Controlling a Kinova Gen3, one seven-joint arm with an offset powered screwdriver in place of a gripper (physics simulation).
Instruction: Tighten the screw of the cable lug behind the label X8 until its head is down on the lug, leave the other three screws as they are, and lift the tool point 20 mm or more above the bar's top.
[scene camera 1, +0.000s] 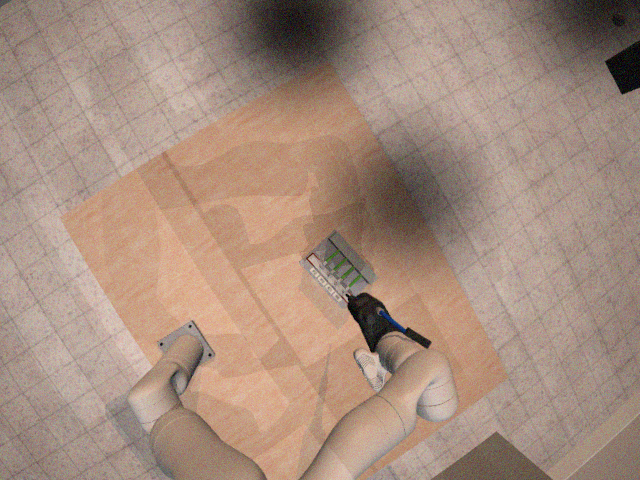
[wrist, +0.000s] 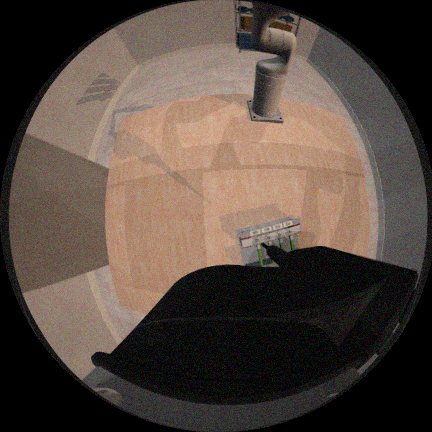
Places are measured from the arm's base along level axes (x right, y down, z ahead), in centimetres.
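Pixels of known places: hand, tool point: (scene camera 1: 346, 294) (wrist: 261, 243); arm's base, link origin: (scene camera 1: 187, 350) (wrist: 263, 109).
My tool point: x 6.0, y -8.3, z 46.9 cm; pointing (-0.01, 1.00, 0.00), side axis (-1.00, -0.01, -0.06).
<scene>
Ahead of a thing's pixels: the offset from my tool point to its top centre. "pt": to the spot under its first point. Level surfaces: height alone.
The grey terminal block {dx -5.5, dy +4.5, dz +2.4 cm} (scene camera 1: 356, 256) (wrist: 250, 257) lies on the table, with four pale labels along its bar. Their print is too small to read, so I cannot tell which is X8. Green cables {pt dx -7.4, dy +4.6, dz +2.7 cm} (scene camera 1: 339, 264) (wrist: 260, 257) run back from the lugs behind the labels. My black screwdriver {dx +0.0, dy -6.4, dz +0.0 cm} (scene camera 1: 347, 296) (wrist: 264, 245) has its tip over the end lug, behind the end label {dx +0.5, dy +5.2, dz -2.1 cm} (scene camera 1: 337, 297) (wrist: 255, 232), at the block's lower right in the scene view and leftmost in the wrist view. The tip hides that screw; contact and head height cannot be told. The tool has no fingers.
The arm's base plate (scene camera 1: 207, 348) (wrist: 257, 118) is bolted to the wooden table {dy +9.5 cm} (scene camera 1: 206, 289) (wrist: 165, 215). The arm reaches round to the block from the lower side in the scene view. A shelf unit stands behind the base in the wrist view.
</scene>
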